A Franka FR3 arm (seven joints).
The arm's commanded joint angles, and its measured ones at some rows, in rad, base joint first. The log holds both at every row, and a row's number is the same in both.
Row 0, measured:
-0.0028 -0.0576 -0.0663 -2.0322 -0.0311 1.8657 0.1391
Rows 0 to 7, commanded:
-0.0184 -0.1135 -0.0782 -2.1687 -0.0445 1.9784 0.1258
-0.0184 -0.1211 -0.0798 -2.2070 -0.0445 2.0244 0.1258
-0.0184 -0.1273 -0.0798 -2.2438 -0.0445 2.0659 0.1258
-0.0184 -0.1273 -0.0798 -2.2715 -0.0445 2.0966 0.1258
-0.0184 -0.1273 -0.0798 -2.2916 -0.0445 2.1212 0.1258
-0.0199 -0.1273 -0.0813 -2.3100 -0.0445 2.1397 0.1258
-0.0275 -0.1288 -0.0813 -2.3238 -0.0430 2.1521 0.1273
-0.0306 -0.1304 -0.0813 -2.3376 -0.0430 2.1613 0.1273
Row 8, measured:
-0.0103 -0.0831 -0.0856 -2.2548 -0.0349 2.1025 0.1363
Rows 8 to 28, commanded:
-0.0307 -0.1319 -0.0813 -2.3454 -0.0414 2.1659 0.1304
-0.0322 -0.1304 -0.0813 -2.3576 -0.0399 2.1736 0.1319
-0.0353 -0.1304 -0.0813 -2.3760 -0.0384 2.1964 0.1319
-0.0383 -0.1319 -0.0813 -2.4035 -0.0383 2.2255 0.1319
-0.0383 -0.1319 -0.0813 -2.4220 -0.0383 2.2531 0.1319
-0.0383 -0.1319 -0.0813 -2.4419 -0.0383 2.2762 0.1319
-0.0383 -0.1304 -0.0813 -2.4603 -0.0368 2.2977 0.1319
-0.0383 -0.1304 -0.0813 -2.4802 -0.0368 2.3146 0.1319
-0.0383 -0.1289 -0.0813 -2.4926 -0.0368 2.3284 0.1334
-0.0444 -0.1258 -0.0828 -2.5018 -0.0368 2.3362 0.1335
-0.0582 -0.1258 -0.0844 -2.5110 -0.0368 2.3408 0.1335
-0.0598 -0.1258 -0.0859 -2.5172 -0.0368 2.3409 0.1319
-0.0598 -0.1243 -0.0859 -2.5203 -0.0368 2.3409 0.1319
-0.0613 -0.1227 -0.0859 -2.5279 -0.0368 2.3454 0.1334
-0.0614 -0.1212 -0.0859 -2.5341 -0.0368 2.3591 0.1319
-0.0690 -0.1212 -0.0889 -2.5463 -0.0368 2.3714 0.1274
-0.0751 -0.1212 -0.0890 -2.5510 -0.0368 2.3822 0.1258
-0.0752 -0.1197 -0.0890 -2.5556 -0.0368 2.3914 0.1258
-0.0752 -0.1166 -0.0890 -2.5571 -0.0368 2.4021 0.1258
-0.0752 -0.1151 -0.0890 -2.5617 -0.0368 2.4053 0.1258
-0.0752 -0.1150 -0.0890 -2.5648 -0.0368 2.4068 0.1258
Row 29, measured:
-0.0592 -0.0961 -0.0956 -2.5260 -0.0349 2.3681 0.1369
